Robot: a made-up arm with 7 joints. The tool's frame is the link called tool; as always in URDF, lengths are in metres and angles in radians. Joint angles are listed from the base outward. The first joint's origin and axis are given. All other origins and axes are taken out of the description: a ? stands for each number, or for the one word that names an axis. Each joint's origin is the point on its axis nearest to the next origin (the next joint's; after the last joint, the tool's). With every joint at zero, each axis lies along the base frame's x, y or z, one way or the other. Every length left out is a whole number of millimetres.
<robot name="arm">
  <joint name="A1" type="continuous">
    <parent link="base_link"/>
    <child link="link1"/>
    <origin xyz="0 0 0.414"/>
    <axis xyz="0 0 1"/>
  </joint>
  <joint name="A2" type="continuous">
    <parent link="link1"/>
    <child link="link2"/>
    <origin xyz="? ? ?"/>
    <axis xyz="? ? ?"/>
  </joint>
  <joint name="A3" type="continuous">
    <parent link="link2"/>
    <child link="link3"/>
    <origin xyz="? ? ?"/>
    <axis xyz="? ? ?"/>
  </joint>
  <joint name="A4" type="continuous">
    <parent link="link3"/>
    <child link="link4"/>
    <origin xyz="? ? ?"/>
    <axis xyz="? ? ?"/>
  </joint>
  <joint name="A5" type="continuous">
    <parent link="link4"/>
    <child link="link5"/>
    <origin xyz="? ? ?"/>
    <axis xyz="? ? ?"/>
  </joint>
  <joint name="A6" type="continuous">
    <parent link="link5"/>
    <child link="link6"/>
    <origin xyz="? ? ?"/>
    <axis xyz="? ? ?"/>
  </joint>
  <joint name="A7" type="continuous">
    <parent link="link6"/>
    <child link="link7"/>
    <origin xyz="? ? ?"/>
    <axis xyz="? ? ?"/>
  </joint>
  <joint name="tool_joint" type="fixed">
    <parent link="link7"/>
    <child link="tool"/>
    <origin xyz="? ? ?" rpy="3.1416 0 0"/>
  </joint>
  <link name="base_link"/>
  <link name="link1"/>
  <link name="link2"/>
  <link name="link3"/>
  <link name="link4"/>
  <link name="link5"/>
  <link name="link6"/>
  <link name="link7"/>
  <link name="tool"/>
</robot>
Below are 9 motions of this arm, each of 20 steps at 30 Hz.
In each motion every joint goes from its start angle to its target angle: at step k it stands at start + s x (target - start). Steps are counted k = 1, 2, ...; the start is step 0. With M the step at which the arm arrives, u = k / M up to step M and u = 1 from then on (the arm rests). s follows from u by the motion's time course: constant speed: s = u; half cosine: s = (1 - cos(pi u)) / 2; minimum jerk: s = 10 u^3 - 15 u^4 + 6 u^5.
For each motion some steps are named. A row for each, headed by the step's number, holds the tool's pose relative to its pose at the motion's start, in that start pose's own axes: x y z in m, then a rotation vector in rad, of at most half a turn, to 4 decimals.
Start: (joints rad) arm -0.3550 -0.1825 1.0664 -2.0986 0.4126 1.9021 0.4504
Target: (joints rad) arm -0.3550 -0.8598 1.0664 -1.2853 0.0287 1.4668 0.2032
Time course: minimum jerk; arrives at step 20
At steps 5, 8, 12, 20:
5: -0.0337 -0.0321 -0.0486 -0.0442 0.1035 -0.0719
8: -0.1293 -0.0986 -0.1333 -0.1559 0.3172 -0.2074
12: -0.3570 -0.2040 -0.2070 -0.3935 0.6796 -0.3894
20: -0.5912 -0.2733 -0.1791 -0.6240 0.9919 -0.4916

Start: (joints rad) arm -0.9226 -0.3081 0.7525 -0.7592 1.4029 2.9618 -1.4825
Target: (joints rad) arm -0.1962 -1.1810 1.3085 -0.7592 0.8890 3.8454 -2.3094
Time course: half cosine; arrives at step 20
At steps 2, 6, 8, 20:
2: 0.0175 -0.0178 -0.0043 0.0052 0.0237 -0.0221
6: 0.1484 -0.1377 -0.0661 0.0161 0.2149 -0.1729
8: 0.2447 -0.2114 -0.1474 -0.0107 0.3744 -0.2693
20: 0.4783 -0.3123 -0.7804 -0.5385 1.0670 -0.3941

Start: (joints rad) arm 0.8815 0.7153 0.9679 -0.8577 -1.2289 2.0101 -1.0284
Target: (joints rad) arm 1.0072 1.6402 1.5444 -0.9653 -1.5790 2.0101 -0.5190
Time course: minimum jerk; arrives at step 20
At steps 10, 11, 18, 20:
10: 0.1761 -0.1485 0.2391 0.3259 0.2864 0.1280
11: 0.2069 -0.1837 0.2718 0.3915 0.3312 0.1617
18: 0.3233 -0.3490 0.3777 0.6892 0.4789 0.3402
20: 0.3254 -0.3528 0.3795 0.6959 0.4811 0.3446

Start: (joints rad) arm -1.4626 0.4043 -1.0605 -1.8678 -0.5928 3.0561 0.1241
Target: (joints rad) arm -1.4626 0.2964 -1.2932 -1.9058 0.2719 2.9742 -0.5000
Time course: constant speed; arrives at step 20
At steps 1, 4, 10, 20:
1: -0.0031 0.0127 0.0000 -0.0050 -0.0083 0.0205
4: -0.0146 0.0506 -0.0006 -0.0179 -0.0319 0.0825
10: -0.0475 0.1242 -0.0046 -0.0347 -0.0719 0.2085
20: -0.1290 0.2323 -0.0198 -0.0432 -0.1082 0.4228

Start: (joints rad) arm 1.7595 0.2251 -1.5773 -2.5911 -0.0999 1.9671 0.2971
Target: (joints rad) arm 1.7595 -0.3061 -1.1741 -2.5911 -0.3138 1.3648 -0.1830
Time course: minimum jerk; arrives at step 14
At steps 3, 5, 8, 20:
3: -0.0036 -0.0111 0.0032 -0.0114 -0.0348 -0.0831
5: -0.0167 -0.0372 0.0090 -0.0425 -0.1153 -0.2931
8: -0.0615 -0.0802 0.0112 -0.1266 -0.2532 -0.7343
20: -0.1166 -0.0979 0.0033 -0.2351 -0.3427 -1.1173

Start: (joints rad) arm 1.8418 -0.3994 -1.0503 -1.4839 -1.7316 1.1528 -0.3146
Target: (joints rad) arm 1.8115 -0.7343 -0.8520 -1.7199 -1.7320 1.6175 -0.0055
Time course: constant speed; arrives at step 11
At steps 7, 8, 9, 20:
7: -0.0335 -0.0259 0.0164 0.0760 0.4308 0.1402
8: -0.0414 -0.0289 0.0182 0.0931 0.4926 0.1662
9: -0.0502 -0.0318 0.0200 0.1114 0.5543 0.1934
20: -0.0698 -0.0371 0.0239 0.1521 0.6771 0.2513

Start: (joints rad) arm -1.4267 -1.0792 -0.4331 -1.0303 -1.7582 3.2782 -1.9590
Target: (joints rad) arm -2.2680 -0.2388 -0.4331 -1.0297 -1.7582 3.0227 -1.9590
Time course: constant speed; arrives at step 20
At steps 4, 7, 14, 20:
4: 0.0337 0.1358 0.0532 -0.0321 0.1060 -0.2065
7: 0.0879 0.2214 0.0857 -0.0405 0.1912 -0.3642
14: 0.2846 0.3349 0.1354 -0.0079 0.4050 -0.7352
20: 0.4852 0.3128 0.1439 0.0773 0.6014 -1.0480

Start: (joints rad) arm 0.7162 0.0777 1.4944 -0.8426 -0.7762 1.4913 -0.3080
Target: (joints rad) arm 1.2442 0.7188 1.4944 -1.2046 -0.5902 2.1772 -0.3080
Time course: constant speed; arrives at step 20
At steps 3, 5, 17, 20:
3: 0.0147 0.0047 0.0567 0.1276 0.0932 -0.0527
5: 0.0264 0.0007 0.0953 0.2154 0.1542 -0.0838
17: 0.1066 -0.1408 0.3103 0.7837 0.4696 -0.1935
20: 0.1224 -0.2048 0.3525 0.9346 0.5257 -0.1986

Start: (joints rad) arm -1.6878 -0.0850 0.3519 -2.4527 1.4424 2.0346 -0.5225
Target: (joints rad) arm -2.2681 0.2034 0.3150 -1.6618 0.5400 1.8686 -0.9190
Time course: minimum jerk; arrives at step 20
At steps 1, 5, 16, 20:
1: 0.0004 -0.0002 -0.0003 -0.0003 0.0002 -0.0011
5: 0.0327 -0.0203 -0.0315 -0.0302 0.0159 -0.0998
16: 0.1623 -0.1048 -0.4171 -0.5816 0.1554 -0.6805
20: 0.1597 -0.1055 -0.4483 -0.6366 0.1587 -0.6981

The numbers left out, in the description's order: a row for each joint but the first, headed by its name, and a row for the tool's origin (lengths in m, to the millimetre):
A2: xyz 0 0 0, axis 0 1 0
A3: xyz 0 0 0.452, axis 0 0 1
A4: xyz 0.062 0 0, axis 0 -1 0
A5: xyz -0.097 0 0.453, axis 0 0 1
A6: xyz 0 0 0, axis 0 -1 0
A7: xyz 0.106 0 0, axis 0 0 -1
tool: xyz 0 0 0

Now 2 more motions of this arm.
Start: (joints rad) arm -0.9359 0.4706 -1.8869 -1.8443 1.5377 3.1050 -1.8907
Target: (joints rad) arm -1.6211 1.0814 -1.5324 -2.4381 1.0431 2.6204 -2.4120
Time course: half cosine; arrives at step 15
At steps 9, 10, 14, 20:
9: -0.1993 -0.1123 0.0999 0.4461 -0.6280 -0.8388
10: -0.2461 -0.1211 0.1073 0.5569 -0.7390 -0.9123
14: -0.3742 -0.1339 0.1032 0.8861 -1.0175 -1.0128
20: -0.3803 -0.1342 0.1021 0.9027 -1.0299 -1.0141

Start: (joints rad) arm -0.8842 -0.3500 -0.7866 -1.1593 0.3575 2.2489 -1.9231
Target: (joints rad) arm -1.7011 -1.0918 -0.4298 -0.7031 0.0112 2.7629 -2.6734
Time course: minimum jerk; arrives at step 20
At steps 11, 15, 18, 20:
11: 0.1194 -0.1272 -0.6365 -0.8400 -0.7589 -0.5743
15: 0.3452 -0.3435 -0.8438 -1.1577 -1.3232 -0.8770
18: 0.4281 -0.4266 -0.8767 -1.2421 -1.5187 -0.9624
20: 0.4357 -0.4343 -0.8788 -1.2494 -1.5367 -0.9697

